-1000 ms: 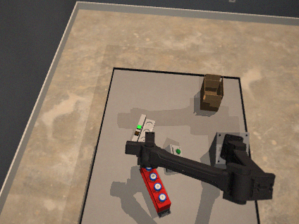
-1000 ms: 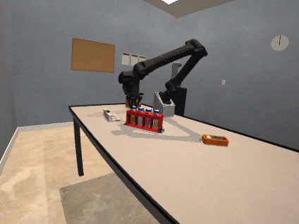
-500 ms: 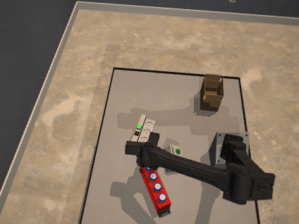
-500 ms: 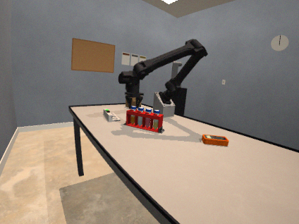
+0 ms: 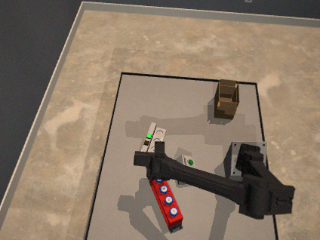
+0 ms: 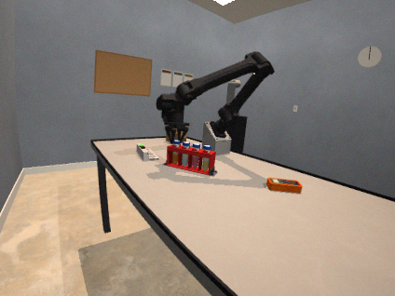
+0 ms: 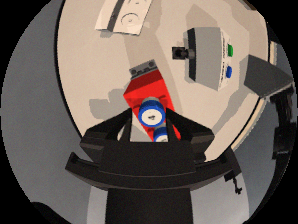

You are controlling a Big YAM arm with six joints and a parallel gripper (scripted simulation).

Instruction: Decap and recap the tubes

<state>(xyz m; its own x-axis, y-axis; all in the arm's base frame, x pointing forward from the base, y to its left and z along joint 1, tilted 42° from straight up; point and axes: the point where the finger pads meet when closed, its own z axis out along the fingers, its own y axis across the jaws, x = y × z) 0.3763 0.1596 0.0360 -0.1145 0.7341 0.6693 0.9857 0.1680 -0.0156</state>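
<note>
Now: the blue tube cap right at my hand. Round my hand: green key (140 mm behind, 130 mm to the right, 50 mm below); then key housing (130 mm behind, 100 mm to the right, 60 mm below); then blue key (150 mm behind, 80 mm to the right, 50 mm below).
</note>
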